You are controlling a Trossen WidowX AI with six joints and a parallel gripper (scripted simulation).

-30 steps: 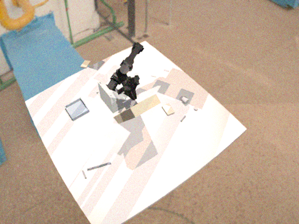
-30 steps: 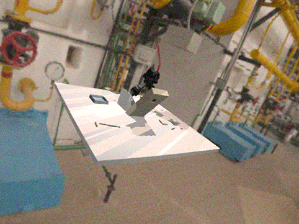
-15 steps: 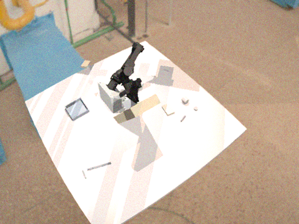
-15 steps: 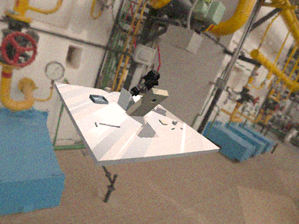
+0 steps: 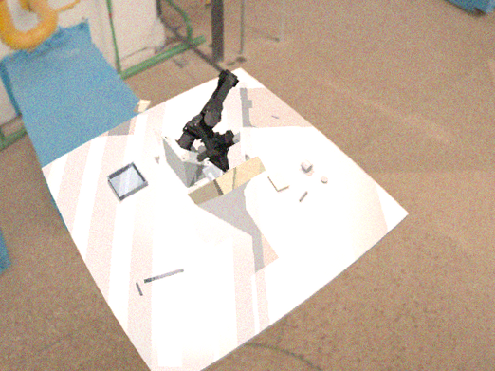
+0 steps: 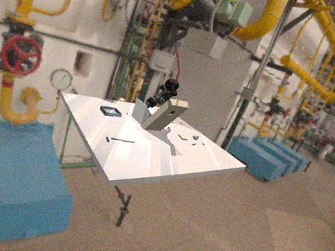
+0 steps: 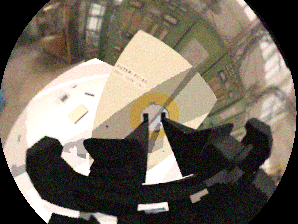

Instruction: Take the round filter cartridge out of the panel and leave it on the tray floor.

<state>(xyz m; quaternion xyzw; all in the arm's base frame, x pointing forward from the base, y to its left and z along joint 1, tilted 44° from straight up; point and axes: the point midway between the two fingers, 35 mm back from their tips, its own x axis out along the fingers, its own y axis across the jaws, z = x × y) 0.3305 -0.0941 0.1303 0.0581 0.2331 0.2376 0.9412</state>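
My gripper tip is now 20 mm short of the round filter cartridge and 10 mm above it. From my gripper tip the other things lie so: dark-framed tray 390 mm behind, 310 mm to the right, 270 mm below.
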